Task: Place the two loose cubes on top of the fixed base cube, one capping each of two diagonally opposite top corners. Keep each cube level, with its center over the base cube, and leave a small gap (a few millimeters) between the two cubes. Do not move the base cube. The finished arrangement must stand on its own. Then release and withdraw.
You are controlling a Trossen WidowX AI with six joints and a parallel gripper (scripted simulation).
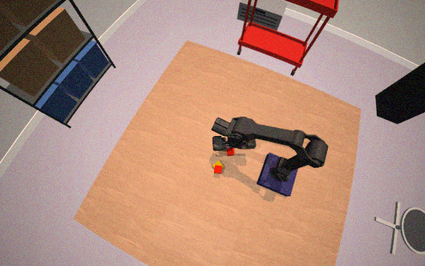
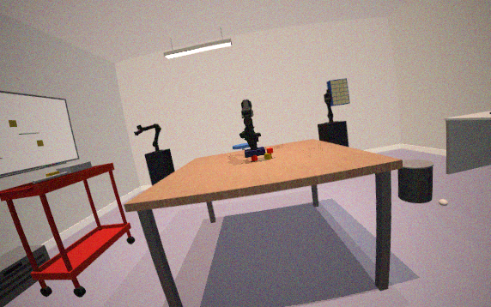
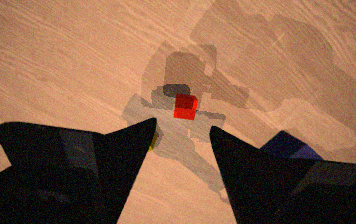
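Right now the yellow base cube is 10 cm to the left of my gripper tip, 8 cm below it and 3 cm ahead of it.
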